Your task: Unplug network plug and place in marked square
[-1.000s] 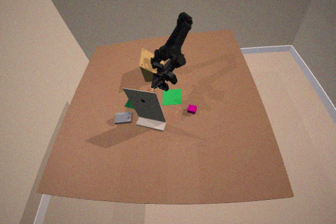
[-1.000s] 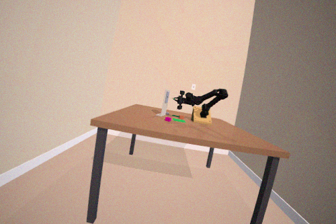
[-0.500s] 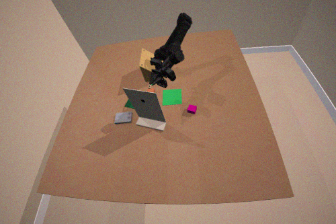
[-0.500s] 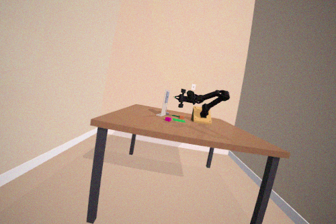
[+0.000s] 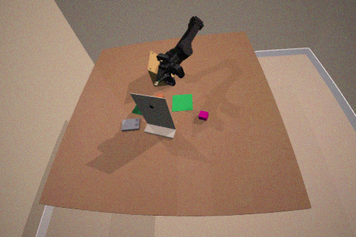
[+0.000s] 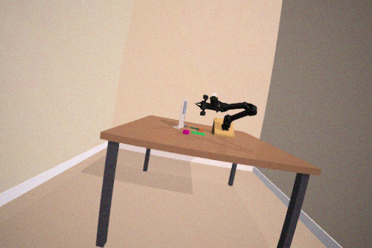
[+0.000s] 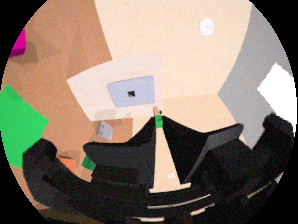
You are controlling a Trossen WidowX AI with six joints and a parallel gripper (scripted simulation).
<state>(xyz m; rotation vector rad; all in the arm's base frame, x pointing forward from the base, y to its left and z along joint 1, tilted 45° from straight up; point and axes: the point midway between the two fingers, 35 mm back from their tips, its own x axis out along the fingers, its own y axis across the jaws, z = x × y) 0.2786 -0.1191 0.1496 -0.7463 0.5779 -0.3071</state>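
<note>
Right now my gripper tip is 25 cm above the bright green square, 9 cm to the right of it and 5 cm past it. The rest, counted from my gripper tip: grey upright panel (13 cm below, 10 cm ahead, 4 cm to the right); flat grey block (24 cm below, 22 cm to the right, 6 cm ahead); network plug (1 cm ahead).
</note>
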